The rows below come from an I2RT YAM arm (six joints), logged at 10 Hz.
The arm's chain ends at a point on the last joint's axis. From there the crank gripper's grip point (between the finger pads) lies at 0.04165 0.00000 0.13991 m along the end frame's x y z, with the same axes.
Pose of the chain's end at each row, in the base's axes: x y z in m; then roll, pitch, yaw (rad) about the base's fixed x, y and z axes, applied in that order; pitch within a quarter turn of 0, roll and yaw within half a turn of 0:
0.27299 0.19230 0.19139 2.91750 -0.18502 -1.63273
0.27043 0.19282 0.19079 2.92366 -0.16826 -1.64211
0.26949 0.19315 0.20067 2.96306 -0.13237 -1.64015
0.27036 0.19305 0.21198 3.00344 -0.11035 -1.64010
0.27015 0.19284 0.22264 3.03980 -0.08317 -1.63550
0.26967 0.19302 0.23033 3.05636 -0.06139 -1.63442
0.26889 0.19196 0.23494 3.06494 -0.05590 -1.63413
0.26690 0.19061 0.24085 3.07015 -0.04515 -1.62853
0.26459 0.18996 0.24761 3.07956 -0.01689 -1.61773
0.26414 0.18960 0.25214 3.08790 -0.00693 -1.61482
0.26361 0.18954 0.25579 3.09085 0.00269 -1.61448
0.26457 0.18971 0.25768 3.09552 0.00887 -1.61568
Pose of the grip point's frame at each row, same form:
0.23787 0.12832 0.06497 2.91750 -0.18502 -1.63273
0.23570 0.13120 0.06309 2.92366 -0.16826 -1.64211
0.24058 0.13556 0.06969 2.96306 -0.13237 -1.64015
0.24722 0.13786 0.07883 3.00344 -0.11035 -1.64010
0.25253 0.14080 0.08740 3.03980 -0.08317 -1.63550
0.25460 0.14375 0.09375 3.05636 -0.06139 -1.63442
0.25507 0.14336 0.09799 3.06494 -0.05590 -1.63413
0.25417 0.14336 0.10332 3.07015 -0.04515 -1.62853
0.25386 0.14641 0.10869 3.07956 -0.01689 -1.61773
0.25476 0.14735 0.11272 3.08790 -0.00693 -1.61482
0.25472 0.14862 0.11595 3.09085 0.00269 -1.61448
0.25632 0.14963 0.11755 3.09552 0.00887 -1.61568

